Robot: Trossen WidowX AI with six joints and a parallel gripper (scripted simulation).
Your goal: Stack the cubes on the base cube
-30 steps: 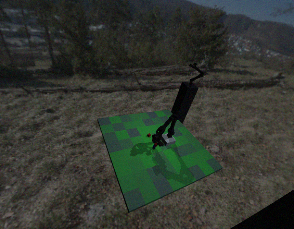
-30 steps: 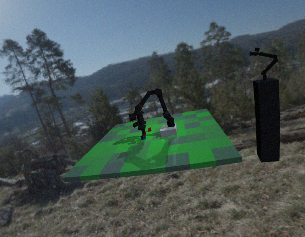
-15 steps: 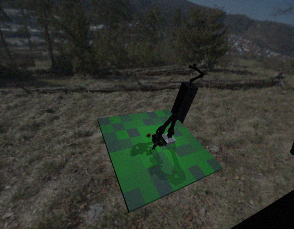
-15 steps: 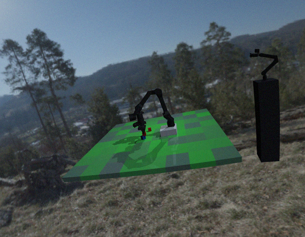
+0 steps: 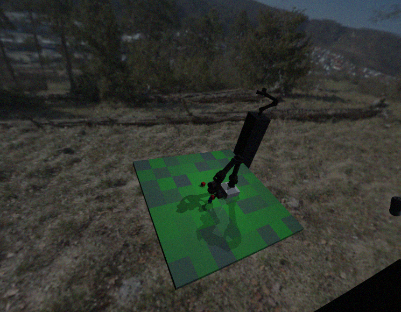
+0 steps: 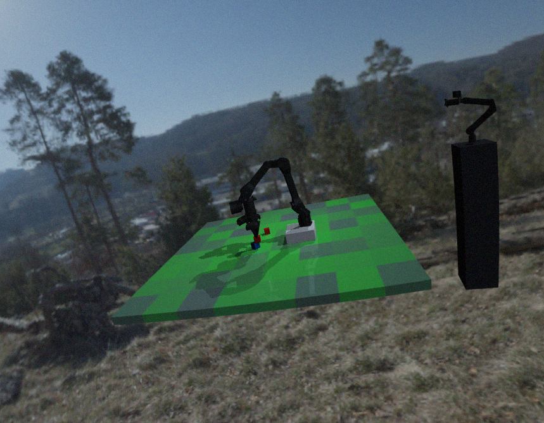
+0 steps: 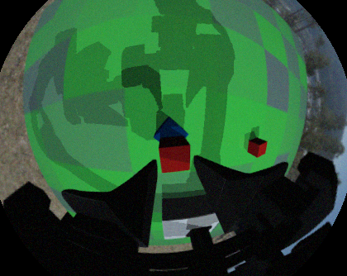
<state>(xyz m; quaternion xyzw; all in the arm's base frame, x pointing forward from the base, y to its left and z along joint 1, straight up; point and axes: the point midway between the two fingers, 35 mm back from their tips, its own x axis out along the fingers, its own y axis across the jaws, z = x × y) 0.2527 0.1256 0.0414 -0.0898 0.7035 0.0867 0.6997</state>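
The blue cube lies 2 cm ahead of my gripper tip, 1 cm to the left of it and 5 cm below it. Round my gripper tip: red cube (2 cm ahead, 21 cm to the right, 5 cm below).
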